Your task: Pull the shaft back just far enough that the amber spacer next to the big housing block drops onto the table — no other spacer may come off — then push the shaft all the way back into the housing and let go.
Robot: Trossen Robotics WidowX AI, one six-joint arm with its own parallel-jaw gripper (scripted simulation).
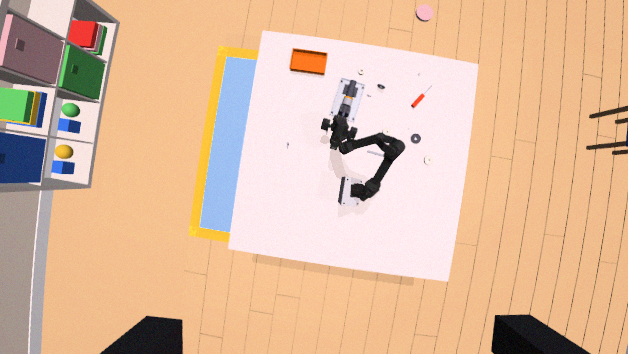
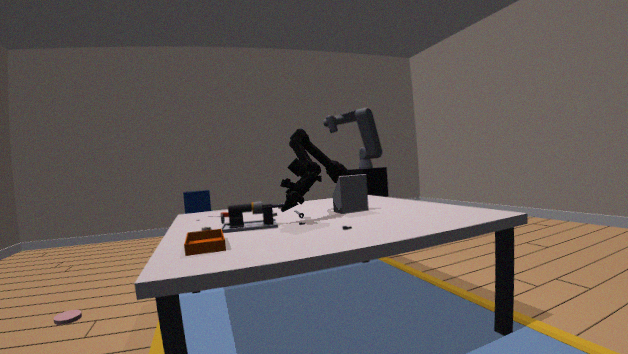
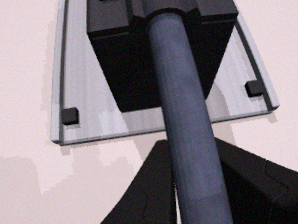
I see my gripper (image 3: 181,146), a dark housing block (image 2: 236,223) and an orange tray (image 2: 197,242).
The orange tray shows as well in image 1 (image 1: 304,61).
